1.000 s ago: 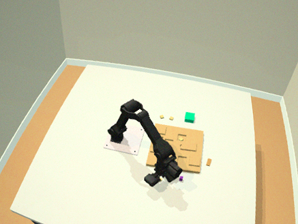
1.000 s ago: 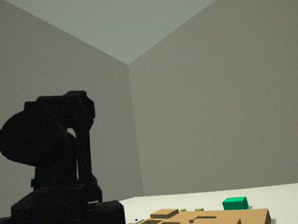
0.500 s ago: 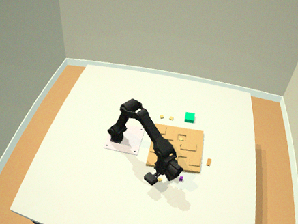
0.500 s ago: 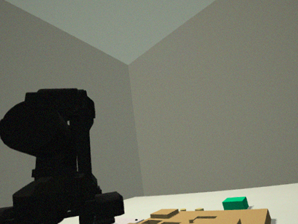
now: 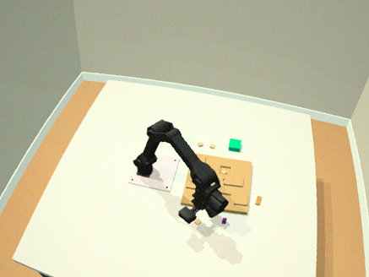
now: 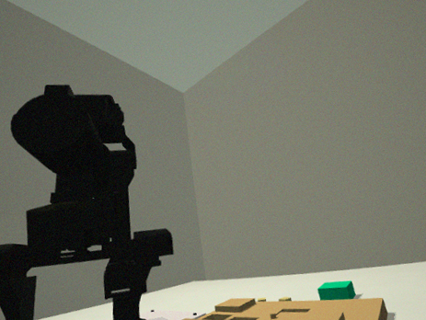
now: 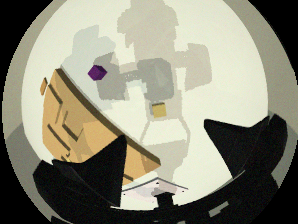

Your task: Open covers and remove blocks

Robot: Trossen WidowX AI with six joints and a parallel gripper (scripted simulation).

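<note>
Right now the purple block is 110 mm ahead of my gripper tip, 30 mm to the left of it and 50 mm below it. From my gripper tip the other things lie so: orange block 250 mm ahead, 180 mm to the left, 60 mm below; then green block 80 mm ahead, 480 mm to the left, 50 mm below.
</note>
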